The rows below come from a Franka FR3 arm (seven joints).
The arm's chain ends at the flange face. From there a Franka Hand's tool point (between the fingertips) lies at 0.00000 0.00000 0.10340 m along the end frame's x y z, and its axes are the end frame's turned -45 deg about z.
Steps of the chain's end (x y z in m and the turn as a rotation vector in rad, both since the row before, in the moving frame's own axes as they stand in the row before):
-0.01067 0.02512 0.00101 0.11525 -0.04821 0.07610
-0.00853 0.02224 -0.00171 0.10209 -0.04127 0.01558
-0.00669 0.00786 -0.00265 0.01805 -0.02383 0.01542
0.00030 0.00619 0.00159 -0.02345 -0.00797 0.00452
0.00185 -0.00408 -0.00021 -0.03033 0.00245 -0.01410
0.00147 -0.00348 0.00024 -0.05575 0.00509 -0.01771
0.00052 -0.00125 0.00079 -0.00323 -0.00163 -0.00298
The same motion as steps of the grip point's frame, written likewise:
-0.01997 -0.00150 0.00020 0.11558 0.04740 0.07610
-0.01724 -0.00073 -0.00234 0.10137 0.04301 0.01558
-0.01069 -0.00224 -0.00270 0.02961 -0.00409 0.01542
-0.00646 0.00572 0.00156 -0.01095 -0.02222 0.00452
0.00217 0.00083 -0.00026 -0.02318 -0.01971 -0.01410
-0.00016 0.00306 0.00008 -0.04302 -0.03582 -0.01771
0.00090 -0.00040 0.00079 -0.00113 -0.00344 -0.00298

